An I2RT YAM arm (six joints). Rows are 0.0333 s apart.
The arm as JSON. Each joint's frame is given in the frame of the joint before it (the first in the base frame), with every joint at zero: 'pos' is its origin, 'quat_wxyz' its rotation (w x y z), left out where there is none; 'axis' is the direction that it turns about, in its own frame. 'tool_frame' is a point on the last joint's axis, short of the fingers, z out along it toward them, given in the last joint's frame.
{
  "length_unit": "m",
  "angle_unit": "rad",
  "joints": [
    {
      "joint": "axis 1",
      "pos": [
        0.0,
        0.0,
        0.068
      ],
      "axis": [
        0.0,
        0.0,
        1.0
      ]
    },
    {
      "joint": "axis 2",
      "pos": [
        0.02,
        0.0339,
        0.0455
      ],
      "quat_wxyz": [
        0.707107,
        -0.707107,
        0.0,
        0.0
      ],
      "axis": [
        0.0,
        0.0,
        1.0
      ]
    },
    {
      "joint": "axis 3",
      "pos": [
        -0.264,
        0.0,
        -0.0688
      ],
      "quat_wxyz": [
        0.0,
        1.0,
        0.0,
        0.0
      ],
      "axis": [
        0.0,
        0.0,
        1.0
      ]
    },
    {
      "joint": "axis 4",
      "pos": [
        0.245,
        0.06,
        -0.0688
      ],
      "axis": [
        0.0,
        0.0,
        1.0
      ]
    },
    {
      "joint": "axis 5",
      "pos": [
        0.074,
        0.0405,
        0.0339
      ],
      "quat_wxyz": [
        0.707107,
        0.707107,
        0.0,
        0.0
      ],
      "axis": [
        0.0,
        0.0,
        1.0
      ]
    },
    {
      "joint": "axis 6",
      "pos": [
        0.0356,
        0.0,
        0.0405
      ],
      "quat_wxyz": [
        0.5,
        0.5,
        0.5,
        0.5
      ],
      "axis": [
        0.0,
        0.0,
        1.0
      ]
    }
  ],
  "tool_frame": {
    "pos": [
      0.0,
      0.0,
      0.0
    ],
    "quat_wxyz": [
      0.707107,
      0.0,
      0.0,
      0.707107
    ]
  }
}
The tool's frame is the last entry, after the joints.
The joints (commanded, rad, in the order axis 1, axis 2, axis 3, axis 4, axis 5, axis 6), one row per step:
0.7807 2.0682 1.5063 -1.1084 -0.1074 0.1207
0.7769 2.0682 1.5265 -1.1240 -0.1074 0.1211
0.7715 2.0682 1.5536 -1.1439 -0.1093 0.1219
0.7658 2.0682 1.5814 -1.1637 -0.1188 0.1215
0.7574 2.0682 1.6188 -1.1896 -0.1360 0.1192
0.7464 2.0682 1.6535 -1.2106 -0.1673 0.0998
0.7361 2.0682 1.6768 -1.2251 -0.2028 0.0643
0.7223 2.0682 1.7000 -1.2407 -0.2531 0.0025
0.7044 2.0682 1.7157 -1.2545 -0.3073 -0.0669
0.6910 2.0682 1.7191 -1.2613 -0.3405 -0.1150
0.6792 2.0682 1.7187 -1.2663 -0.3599 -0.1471
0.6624 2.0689 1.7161 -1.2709 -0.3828 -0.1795
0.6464 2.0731 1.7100 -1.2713 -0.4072 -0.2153
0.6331 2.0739 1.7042 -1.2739 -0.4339 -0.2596
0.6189 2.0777 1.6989 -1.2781 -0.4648 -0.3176
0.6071 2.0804 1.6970 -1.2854 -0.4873 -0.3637
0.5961 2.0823 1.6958 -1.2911 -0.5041 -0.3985
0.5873 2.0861 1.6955 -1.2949 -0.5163 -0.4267
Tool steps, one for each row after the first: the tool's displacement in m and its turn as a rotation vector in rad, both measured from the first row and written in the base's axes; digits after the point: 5 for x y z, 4 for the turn. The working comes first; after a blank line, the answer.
Tool pose at each row, in the base's axes (x y z in m, rotation vector in rad; the steps are taken from these numbers as rounded here):
0.26329 0.26620 0.15690 0.9659 -2.8448 -0.0802
0.26577 0.26665 0.16170 0.9616 -2.8506 -0.0837
0.26912 0.26716 0.16819 0.9550 -2.8587 -0.0916
0.27234 0.26772 0.17493 0.9483 -2.8638 -0.1104
0.27662 0.26819 0.18410 0.9404 -2.8687 -0.1425
0.28114 0.26810 0.19277 0.9520 -2.8629 -0.1969
0.28447 0.26740 0.19875 0.9855 -2.8441 -0.2553
0.28823 0.26585 0.20492 1.0490 -2.8084 -0.3364
0.29227 0.26252 0.20937 1.1139 -2.7661 -0.4216
0.29485 0.25928 0.21062 1.1556 -2.7364 -0.4729
0.29703 0.25592 0.21078 1.1783 -2.7180 -0.5024
0.30022 0.25102 0.21020 1.1923 -2.7002 -0.5367
0.30335 0.24655 0.20749 1.2098 -2.6783 -0.5727
0.30531 0.24262 0.20619 1.2427 -2.6512 -0.6143
0.30750 0.23860 0.20402 1.2891 -2.6146 -0.6632
0.30926 0.23511 0.20300 1.3242 -2.5862 -0.6996
0.31106 0.23181 0.20236 1.3480 -2.5671 -0.7277
0.31281 0.22934 0.20115 1.3671 -2.5517 -0.7485

0.00248 0.00045 0.00480 0.0032 -0.0032 -0.0042
0.00583 0.00096 0.01129 0.0095 -0.0071 -0.0105
0.00905 0.00152 0.01803 0.0218 -0.0062 -0.0167
0.01333 0.00199 0.02720 0.0425 -0.0027 -0.0242
0.01785 0.00190 0.03587 0.0774 0.0078 -0.0182
0.02118 0.00120 0.04185 0.1150 0.0229 0.0041
0.02494 -0.00035 0.04802 0.1682 0.0443 0.0479
0.02898 -0.00368 0.05247 0.2242 0.0680 0.0940
0.03156 -0.00692 0.05372 0.2582 0.0832 0.1246
0.03374 -0.01028 0.05388 0.2776 0.0929 0.1418
0.03693 -0.01518 0.05330 0.2994 0.1052 0.1533
0.04006 -0.01965 0.05059 0.3224 0.1193 0.1680
0.04202 -0.02358 0.04929 0.3506 0.1313 0.1932
0.04421 -0.02760 0.04712 0.3847 0.1450 0.2289
0.04597 -0.03109 0.04610 0.4104 0.1548 0.2562
0.04777 -0.03439 0.04546 0.4304 0.1606 0.2744
0.04952 -0.03686 0.04425 0.4454 0.1651 0.2892

